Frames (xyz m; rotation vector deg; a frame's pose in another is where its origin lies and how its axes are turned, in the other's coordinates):
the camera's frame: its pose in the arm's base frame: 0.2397 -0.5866 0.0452 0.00 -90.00 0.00
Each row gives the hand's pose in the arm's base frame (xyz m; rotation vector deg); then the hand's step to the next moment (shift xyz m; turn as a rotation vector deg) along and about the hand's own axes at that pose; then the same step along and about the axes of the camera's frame.
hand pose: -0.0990 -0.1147 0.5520 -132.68 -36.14 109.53
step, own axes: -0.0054 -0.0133 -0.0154 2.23 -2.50 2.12
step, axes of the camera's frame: 0.0125 0.0133 -0.0104 -1.75 2.65 2.37
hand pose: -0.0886 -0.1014 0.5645 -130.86 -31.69 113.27
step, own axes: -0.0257 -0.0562 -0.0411 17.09 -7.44 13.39
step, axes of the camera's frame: 0.0472 0.0517 -0.0246 -16.29 9.89 12.79
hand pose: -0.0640 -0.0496 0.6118 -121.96 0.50 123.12
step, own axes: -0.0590 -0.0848 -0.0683 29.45 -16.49 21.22
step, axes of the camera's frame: 0.0646 0.0737 -0.0758 -27.80 20.53 19.88
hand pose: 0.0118 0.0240 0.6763 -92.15 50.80 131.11
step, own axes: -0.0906 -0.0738 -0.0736 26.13 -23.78 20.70
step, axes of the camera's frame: 0.0396 0.0314 -0.1285 -27.48 26.60 14.64
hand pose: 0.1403 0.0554 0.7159 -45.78 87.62 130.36
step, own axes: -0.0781 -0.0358 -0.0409 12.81 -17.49 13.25
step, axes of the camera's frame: 0.0072 -0.0178 -0.0932 -17.00 18.19 5.04
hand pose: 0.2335 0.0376 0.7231 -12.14 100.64 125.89
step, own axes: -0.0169 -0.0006 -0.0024 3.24 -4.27 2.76
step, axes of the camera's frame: 0.0041 -0.0048 -0.0159 -4.30 4.00 1.37
